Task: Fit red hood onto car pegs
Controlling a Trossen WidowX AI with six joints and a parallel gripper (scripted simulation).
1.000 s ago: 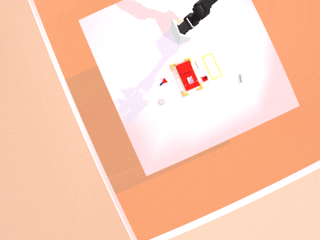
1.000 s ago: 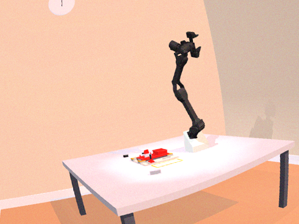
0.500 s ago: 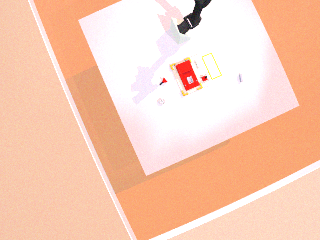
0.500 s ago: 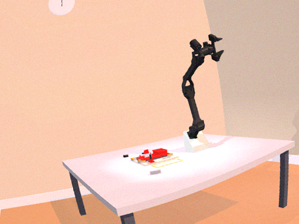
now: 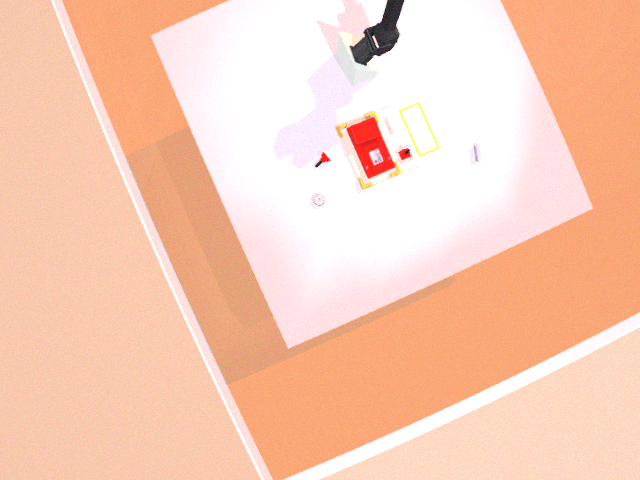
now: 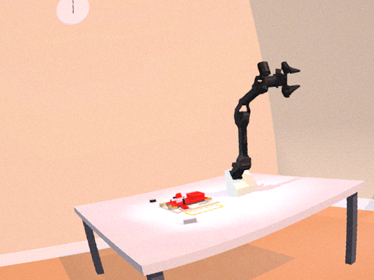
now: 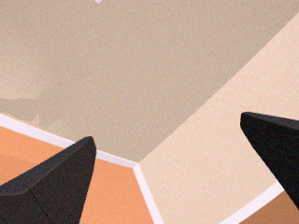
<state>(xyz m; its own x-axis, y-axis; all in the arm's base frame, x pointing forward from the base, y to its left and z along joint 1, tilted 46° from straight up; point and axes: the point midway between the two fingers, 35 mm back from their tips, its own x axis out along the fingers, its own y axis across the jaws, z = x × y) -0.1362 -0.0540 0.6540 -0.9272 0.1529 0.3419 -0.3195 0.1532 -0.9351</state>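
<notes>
My gripper tip is now 470 mm short of the hood, 480 mm to the left of it and 550 mm above it. The rest, counted from my gripper tip: grey engine block 560 mm ahead, 460 mm to the right, 570 mm below; then black wheel 650 mm ahead, 710 mm to the right, 580 mm below.
</notes>
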